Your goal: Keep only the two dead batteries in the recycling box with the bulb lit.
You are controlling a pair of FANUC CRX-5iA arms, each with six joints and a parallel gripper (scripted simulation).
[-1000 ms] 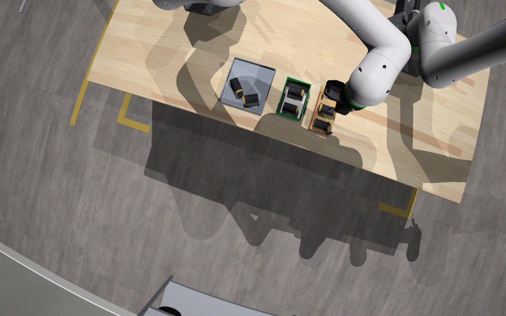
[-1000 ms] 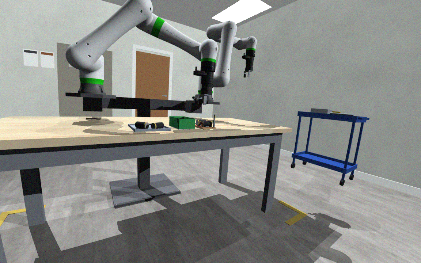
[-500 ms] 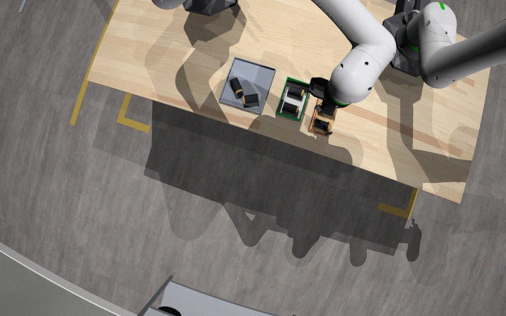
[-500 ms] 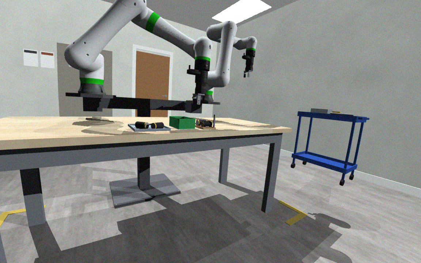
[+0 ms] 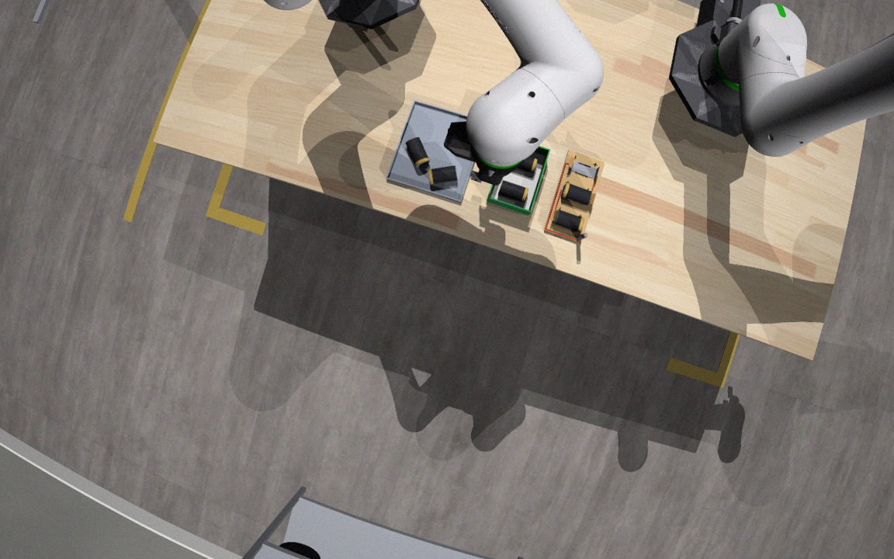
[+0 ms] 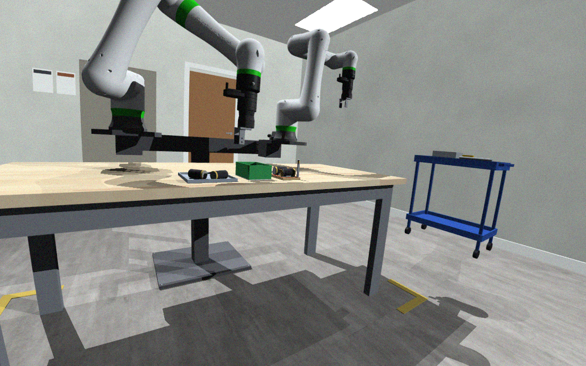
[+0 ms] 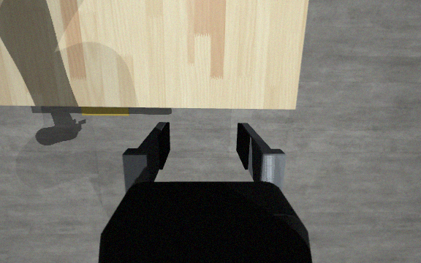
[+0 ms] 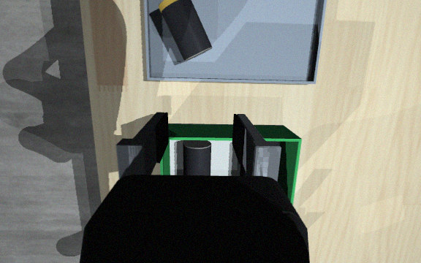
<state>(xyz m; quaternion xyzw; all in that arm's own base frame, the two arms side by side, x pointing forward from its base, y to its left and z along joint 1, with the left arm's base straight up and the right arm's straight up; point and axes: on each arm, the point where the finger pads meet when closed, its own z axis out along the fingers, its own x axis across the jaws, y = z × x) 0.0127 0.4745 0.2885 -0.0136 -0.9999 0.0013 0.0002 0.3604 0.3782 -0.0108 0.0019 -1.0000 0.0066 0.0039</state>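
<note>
My right gripper is now 150 mm above the grey tray, 110 mm to the left of it and 40 mm past it. The rest, counted from my right hand: green recycling box: 140 mm below, 80 mm to the left, 30 mm behind.
</note>
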